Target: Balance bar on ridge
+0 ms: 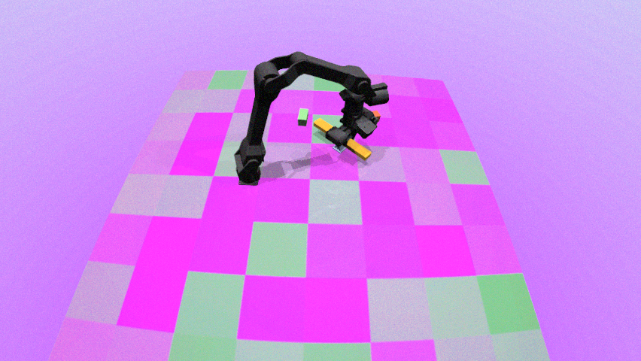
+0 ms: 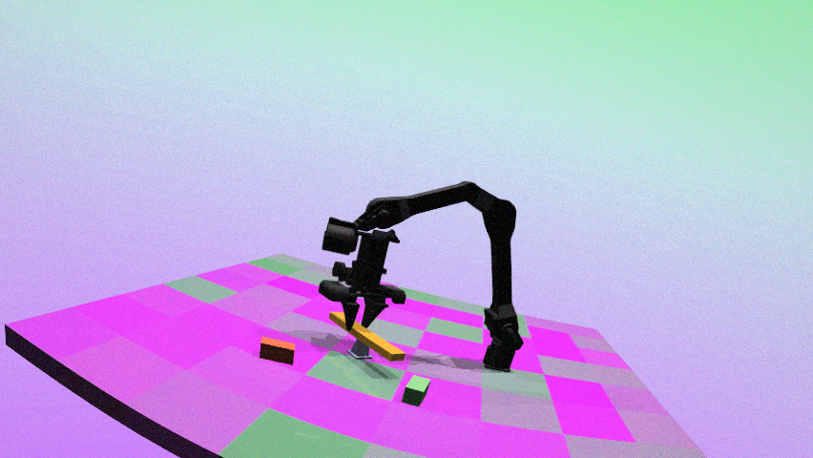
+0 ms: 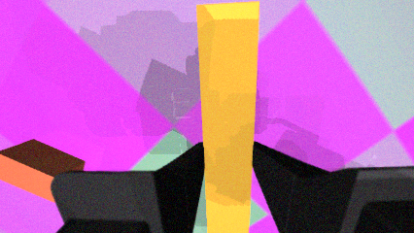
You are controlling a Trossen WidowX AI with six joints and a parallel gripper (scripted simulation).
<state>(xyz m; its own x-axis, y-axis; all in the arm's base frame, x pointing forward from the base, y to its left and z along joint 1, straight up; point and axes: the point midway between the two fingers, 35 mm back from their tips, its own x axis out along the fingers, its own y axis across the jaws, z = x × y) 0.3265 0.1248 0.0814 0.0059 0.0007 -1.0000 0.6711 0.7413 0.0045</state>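
Now: gripper tip 20 mm to the right of the bar and 20 mm past it. From my gripper tip the other things lie so: orange block: 180 mm to the left, 100 mm ahead, 30 mm below; then green block: 160 mm to the left, 160 mm behind, 30 mm below.
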